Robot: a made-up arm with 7 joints.
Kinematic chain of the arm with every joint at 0, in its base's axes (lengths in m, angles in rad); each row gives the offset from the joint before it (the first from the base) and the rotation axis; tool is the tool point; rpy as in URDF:
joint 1: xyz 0 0 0.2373 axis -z
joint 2: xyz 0 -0.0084 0.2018 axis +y
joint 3: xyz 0 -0.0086 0.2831 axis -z
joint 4: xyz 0 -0.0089 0.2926 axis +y
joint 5: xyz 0 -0.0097 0.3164 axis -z
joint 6: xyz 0 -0.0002 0.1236 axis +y
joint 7: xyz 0 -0.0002 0.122 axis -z
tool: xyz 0 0 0 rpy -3.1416 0 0
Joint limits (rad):
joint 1: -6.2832..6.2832
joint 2: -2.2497..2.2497
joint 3: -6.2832..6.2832
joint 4: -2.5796..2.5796
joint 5: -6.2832..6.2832
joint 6: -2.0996..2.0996
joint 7: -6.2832..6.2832
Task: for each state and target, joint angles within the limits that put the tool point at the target. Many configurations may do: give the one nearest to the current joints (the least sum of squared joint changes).
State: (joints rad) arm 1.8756 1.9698 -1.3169 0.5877 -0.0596 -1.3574 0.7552
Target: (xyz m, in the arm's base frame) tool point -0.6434 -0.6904 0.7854
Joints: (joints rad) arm 2.3709 1.1883 -1.3520 0.4401 0.0265 -1.7630 0.7552
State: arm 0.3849 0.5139 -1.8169 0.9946 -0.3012 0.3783 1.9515
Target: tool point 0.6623 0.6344 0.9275
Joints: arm -0.3314 1.0403 -1.5980 0.7511 -0.2869 0.2354 1.9515
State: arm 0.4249 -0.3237 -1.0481 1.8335 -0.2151 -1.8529 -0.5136
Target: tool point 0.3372 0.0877 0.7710
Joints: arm 0.5175 0.0068 -0.9553 2.4389 -0.2792 -1.7831 -0.5136
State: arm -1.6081 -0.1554 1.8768 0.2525 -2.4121 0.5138 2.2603
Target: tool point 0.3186 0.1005 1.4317
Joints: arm -1.7218 0.0795 1.8242 0.7616 -2.3126 0.8948 2.2603
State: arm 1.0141 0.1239 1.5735 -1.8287 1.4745 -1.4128 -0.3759
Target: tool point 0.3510 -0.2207 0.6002
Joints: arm 1.3005 0.4429 1.9025 -2.2318 1.3878 -1.4224 -0.3759
